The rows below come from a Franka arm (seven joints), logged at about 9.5 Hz.
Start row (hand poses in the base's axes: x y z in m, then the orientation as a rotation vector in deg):
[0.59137, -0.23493, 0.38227, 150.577, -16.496, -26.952]
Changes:
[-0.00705, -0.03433, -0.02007, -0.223, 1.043, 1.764]
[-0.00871, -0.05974, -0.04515, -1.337, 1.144, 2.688]
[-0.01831, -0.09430, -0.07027, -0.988, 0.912, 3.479]
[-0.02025, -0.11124, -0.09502, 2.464, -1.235, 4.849]
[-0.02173, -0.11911, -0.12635, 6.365, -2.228, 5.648]
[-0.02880, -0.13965, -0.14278, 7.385, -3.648, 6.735]
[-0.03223, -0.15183, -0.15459, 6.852, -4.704, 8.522]
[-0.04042, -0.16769, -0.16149, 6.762, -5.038, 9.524]
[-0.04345, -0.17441, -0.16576, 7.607, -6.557, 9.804]
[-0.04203, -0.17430, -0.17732, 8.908, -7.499, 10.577]
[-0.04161, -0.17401, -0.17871, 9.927, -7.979, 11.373]
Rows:
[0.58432, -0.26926, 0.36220, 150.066, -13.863, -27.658]
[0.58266, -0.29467, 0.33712, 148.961, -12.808, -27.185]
[0.57306, -0.32923, 0.31200, 149.368, -11.777, -26.711]
[0.57112, -0.34617, 0.28725, 153.340, -9.990, -24.330]
[0.56964, -0.35404, 0.25592, 157.382, -8.442, -23.696]
[0.56257, -0.37458, 0.23949, 158.730, -7.201, -21.652]
[0.55914, -0.38676, 0.22768, 158.397, -5.222, -19.482]
[0.55095, -0.40262, 0.22078, 158.324, -3.987, -18.662]
[0.54792, -0.40934, 0.21651, 159.512, -3.892, -16.696]
[0.54934, -0.40923, 0.20495, 160.935, -2.828, -15.416]
[0.54976, -0.40894, 0.20356, 161.957, -1.641, -14.685]

